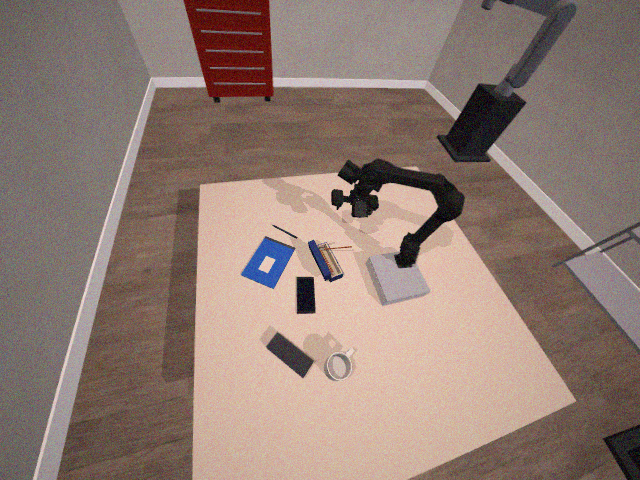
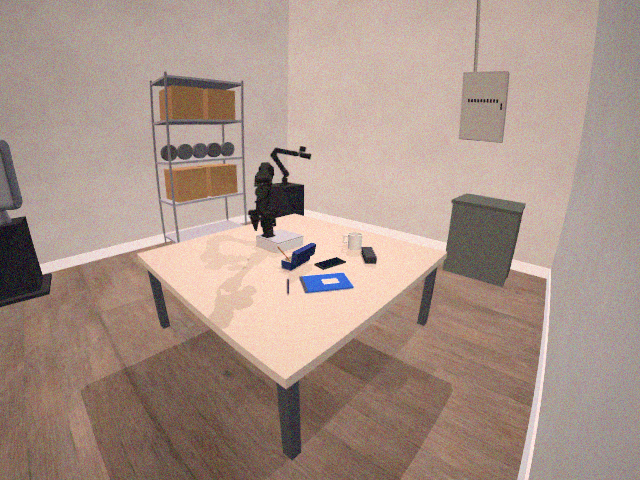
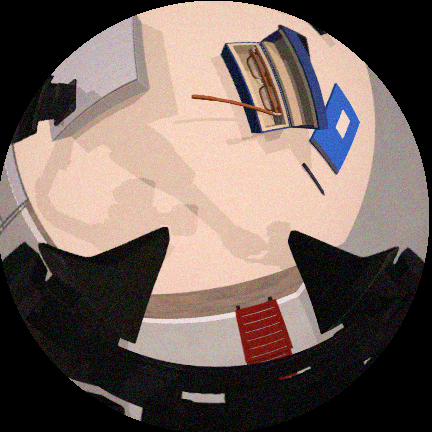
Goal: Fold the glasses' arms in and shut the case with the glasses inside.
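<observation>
The blue case stands open on the table, its lid raised on the side near the blue booklet. The brown glasses lie in its beige-lined base. One glasses arm lies folded along the lenses. The other arm sticks out across the base's edge, over the table on the grey block's side. My gripper is open and empty, raised above the table, off to the side of the case and touching neither case nor glasses.
The arm stands on a grey block. A blue booklet, a pen, a black phone, a dark box and a white mug are on the table.
</observation>
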